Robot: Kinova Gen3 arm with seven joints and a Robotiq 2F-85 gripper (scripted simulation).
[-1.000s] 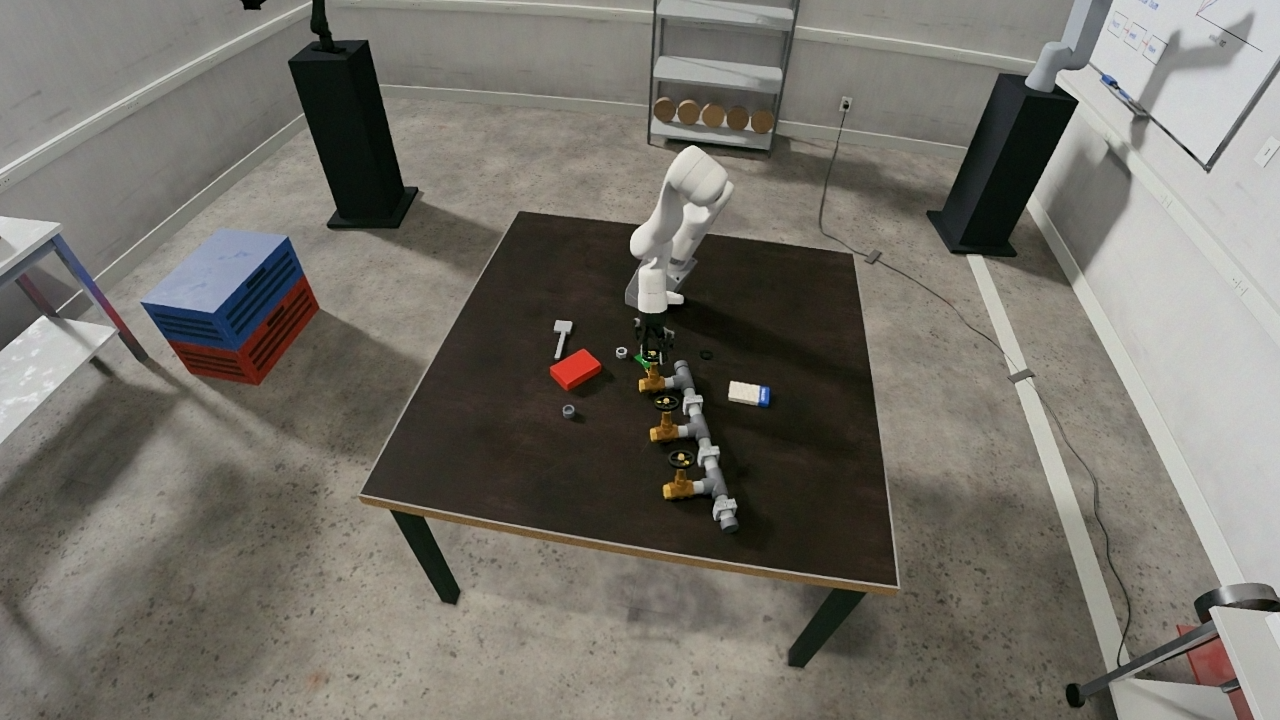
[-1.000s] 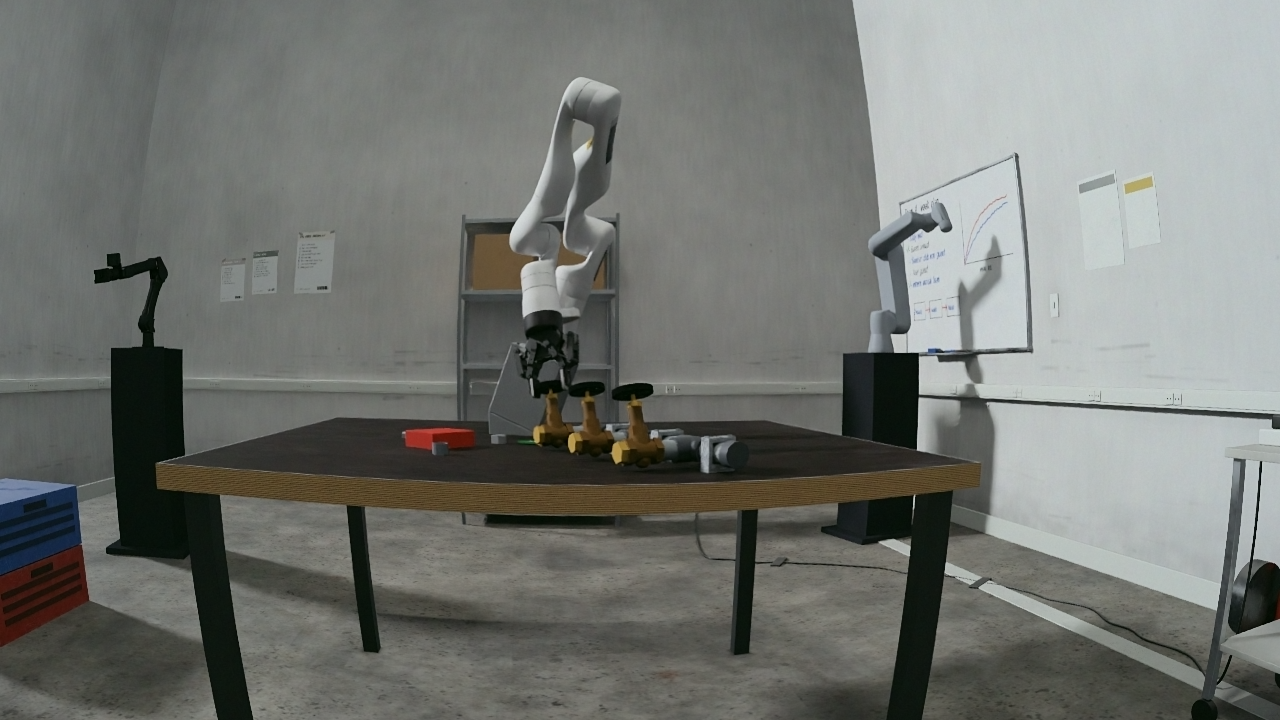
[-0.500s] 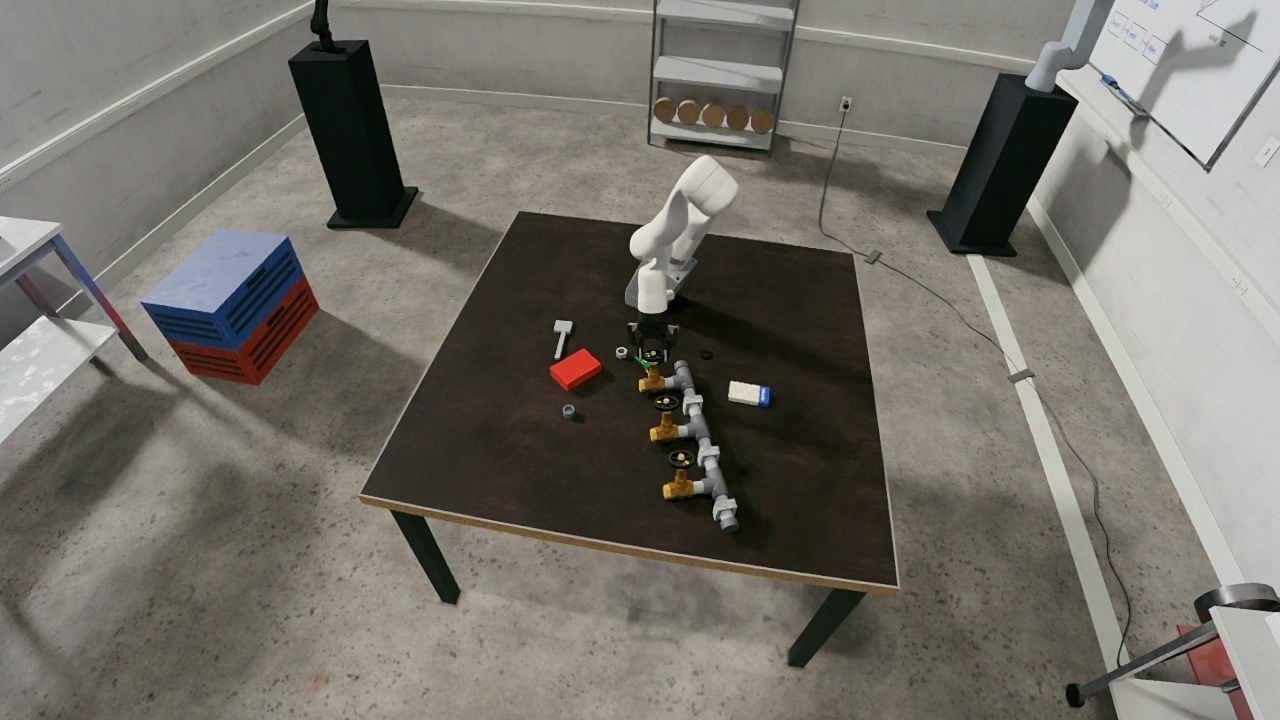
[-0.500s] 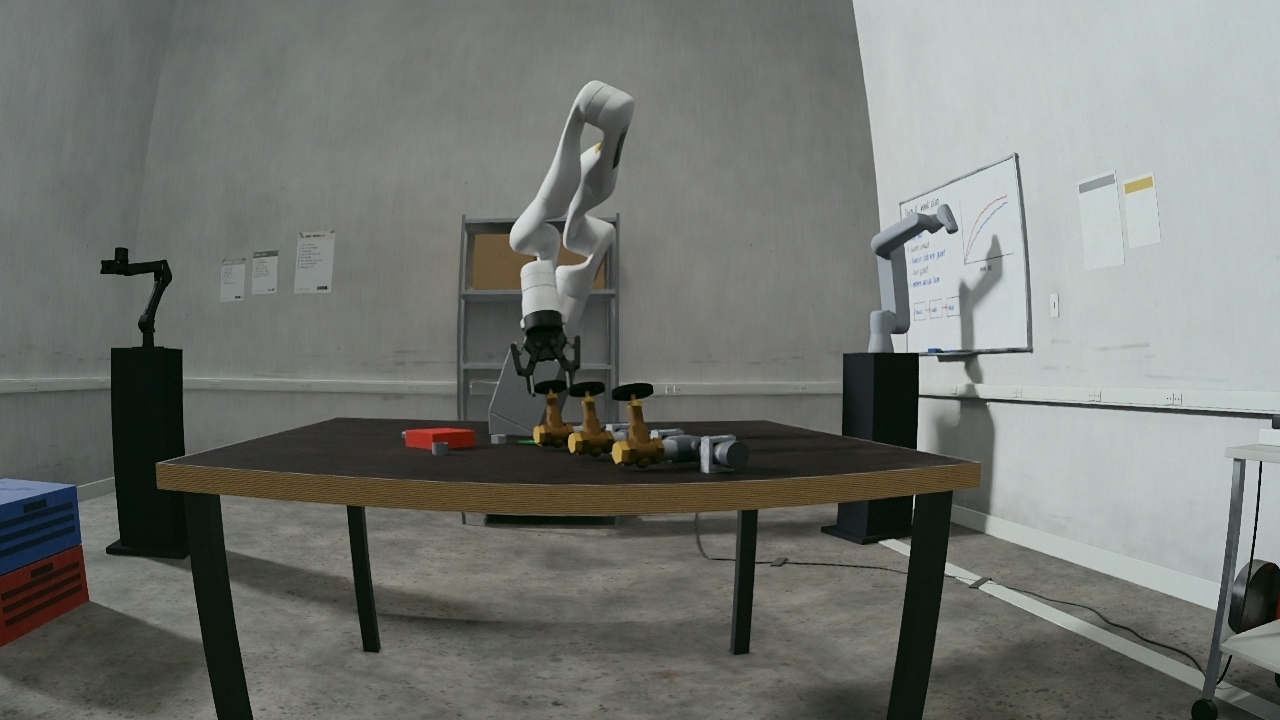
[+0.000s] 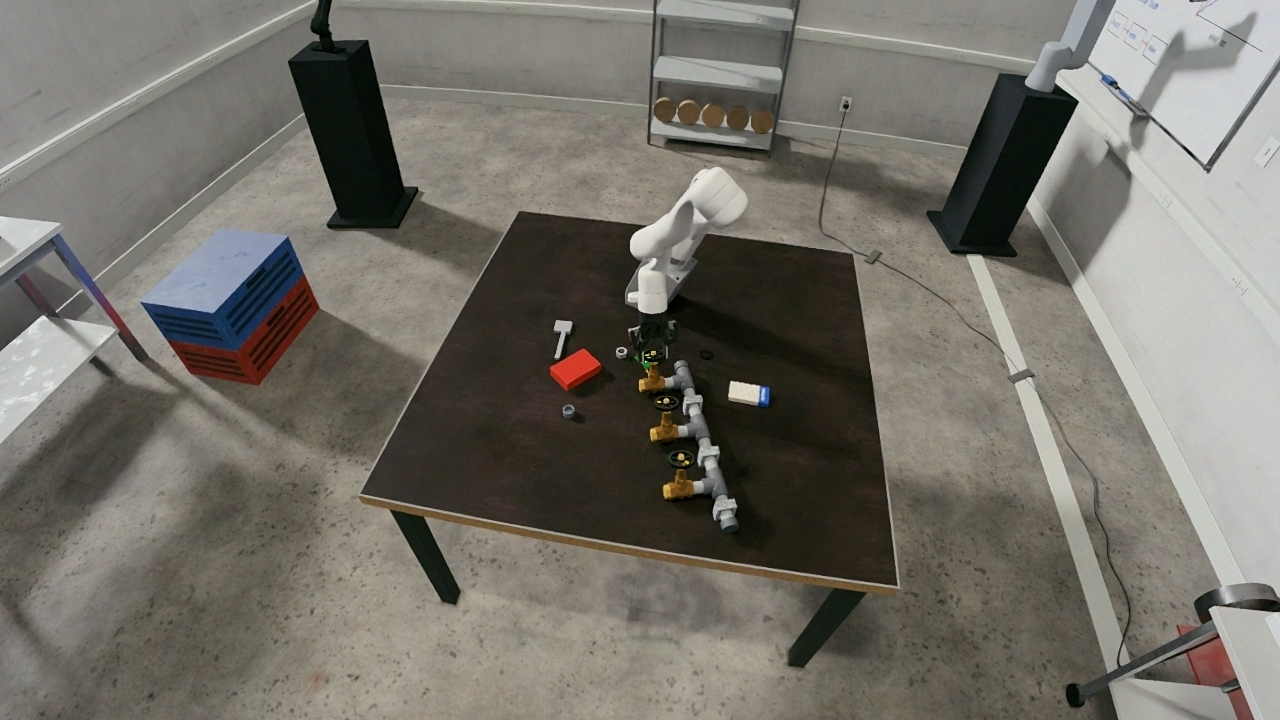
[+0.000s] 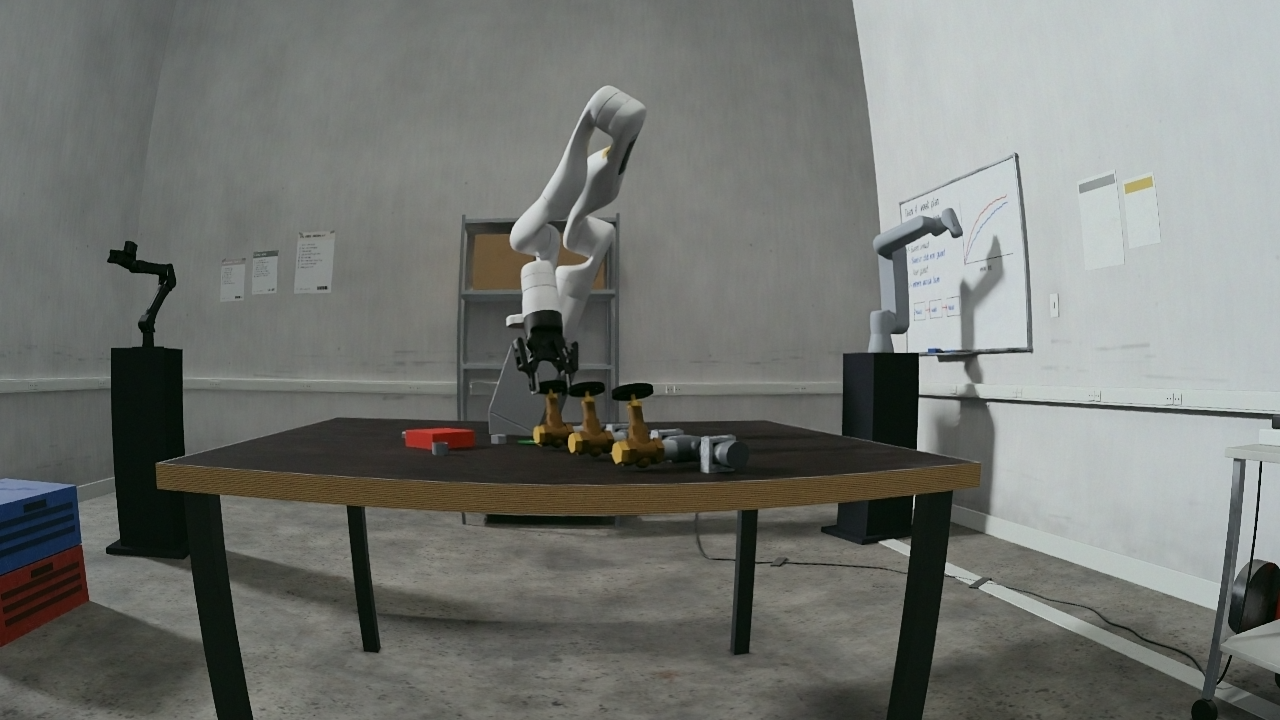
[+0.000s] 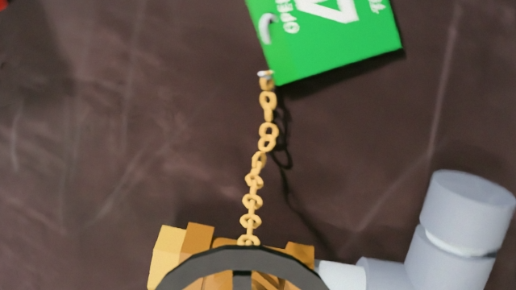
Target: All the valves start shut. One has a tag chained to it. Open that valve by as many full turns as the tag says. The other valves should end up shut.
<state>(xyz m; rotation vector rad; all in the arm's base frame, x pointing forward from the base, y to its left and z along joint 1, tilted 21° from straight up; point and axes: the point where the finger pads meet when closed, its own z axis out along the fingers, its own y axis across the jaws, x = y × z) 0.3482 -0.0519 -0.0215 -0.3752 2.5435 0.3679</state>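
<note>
Now: hand 110 mm above the green tag, 90 mm past it and 20 mm to the left of it. The rest, counted from my hand: white-and-blue box 270 mm to the left, 110 mm below, 40 mm ahead; red block 220 mm to the right, 100 mm below, 30 mm behind; small grey ring 220 mm to the right, 120 mm ahead, 110 mm below.
</note>
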